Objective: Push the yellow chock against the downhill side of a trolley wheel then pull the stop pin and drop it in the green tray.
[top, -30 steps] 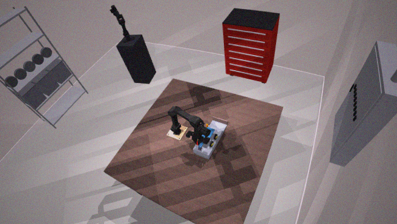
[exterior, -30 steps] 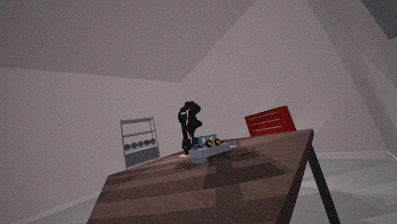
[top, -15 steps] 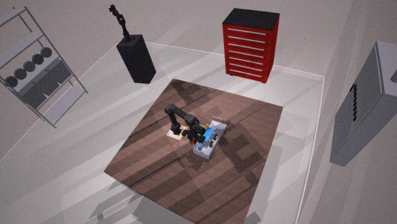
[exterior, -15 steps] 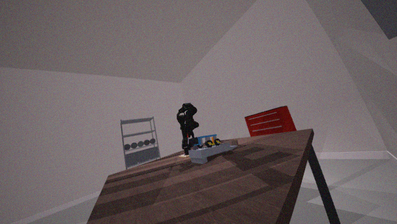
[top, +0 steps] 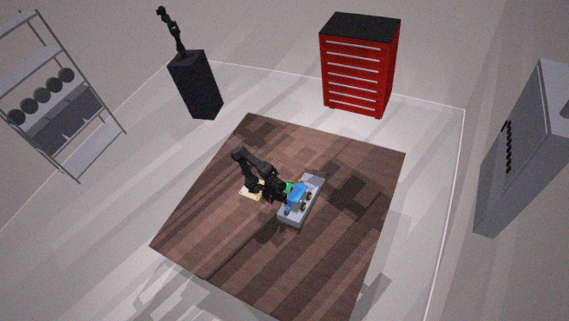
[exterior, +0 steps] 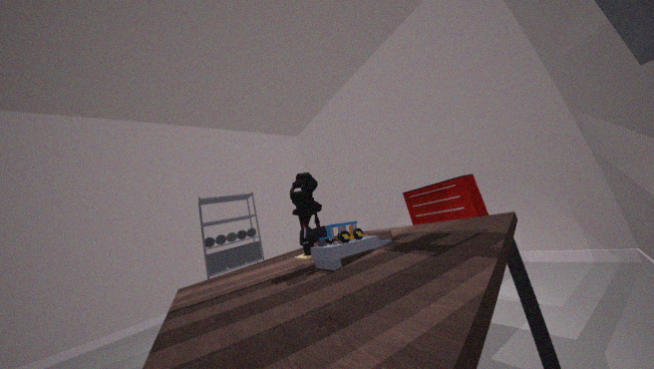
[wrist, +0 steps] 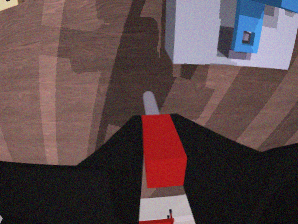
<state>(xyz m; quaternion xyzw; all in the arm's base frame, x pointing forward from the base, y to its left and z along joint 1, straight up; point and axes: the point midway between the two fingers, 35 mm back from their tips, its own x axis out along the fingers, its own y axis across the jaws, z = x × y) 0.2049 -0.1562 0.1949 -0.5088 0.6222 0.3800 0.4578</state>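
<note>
The green tray lies 2 cm ahead of my gripper tip, 21 cm to the left of it and 18 cm below it. From my gripper tip the other things lie so: grey ramp: 13 cm ahead, 11 cm to the left, 13 cm below; stop pin: right at my gripper tip; blue trolley: 12 cm ahead, 11 cm to the left, 6 cm below.
</note>
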